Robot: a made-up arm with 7 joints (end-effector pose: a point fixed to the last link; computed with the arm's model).
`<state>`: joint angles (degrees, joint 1 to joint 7).
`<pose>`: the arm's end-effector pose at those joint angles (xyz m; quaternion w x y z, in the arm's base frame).
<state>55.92 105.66 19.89 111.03 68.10 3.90 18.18</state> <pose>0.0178 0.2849 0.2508 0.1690 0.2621 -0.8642 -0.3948</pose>
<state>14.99 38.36 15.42 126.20 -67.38 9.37 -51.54</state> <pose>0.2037 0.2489 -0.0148 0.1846 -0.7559 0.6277 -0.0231</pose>
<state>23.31 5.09 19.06 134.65 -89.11 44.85 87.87</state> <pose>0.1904 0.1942 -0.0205 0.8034 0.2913 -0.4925 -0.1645</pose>
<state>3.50 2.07 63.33 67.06 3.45 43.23 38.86</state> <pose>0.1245 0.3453 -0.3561 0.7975 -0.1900 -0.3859 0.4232</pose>
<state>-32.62 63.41 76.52 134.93 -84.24 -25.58 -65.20</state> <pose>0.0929 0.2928 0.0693 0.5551 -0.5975 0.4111 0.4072</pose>
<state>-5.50 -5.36 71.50 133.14 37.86 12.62 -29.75</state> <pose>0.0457 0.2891 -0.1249 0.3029 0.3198 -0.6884 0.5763</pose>
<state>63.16 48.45 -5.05 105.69 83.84 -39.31 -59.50</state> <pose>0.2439 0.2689 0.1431 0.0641 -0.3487 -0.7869 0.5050</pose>
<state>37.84 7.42 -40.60 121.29 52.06 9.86 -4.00</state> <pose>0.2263 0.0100 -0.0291 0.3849 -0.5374 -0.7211 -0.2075</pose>
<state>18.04 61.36 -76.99 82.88 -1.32 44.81 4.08</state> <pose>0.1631 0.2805 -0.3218 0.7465 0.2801 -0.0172 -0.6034</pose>
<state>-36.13 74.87 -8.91 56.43 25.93 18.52 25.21</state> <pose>0.0834 0.5165 -0.2320 0.9548 0.1823 0.0200 -0.2338</pose>
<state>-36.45 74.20 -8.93 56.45 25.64 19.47 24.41</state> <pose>0.0794 0.5148 -0.2362 0.9551 0.1864 0.0284 -0.2287</pose>
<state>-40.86 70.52 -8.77 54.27 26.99 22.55 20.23</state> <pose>0.0402 0.5126 -0.2577 0.9584 0.2012 0.0825 -0.1847</pose>
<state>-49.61 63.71 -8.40 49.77 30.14 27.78 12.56</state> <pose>-0.0440 0.5050 -0.2833 0.9462 0.2316 0.1982 -0.1088</pose>
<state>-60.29 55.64 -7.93 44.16 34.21 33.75 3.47</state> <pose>-0.1538 0.4876 -0.2848 0.8946 0.2718 0.3528 -0.0366</pose>
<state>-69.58 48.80 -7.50 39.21 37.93 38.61 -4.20</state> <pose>-0.2480 0.4653 -0.2582 0.8173 0.3043 0.4893 0.0071</pose>
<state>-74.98 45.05 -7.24 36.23 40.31 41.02 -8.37</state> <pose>-0.2984 0.4504 -0.2306 0.7608 0.3206 0.5636 0.0255</pose>
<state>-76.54 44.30 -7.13 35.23 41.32 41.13 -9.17</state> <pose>-0.3107 0.4481 -0.2203 0.7463 0.3256 0.5796 0.0324</pose>
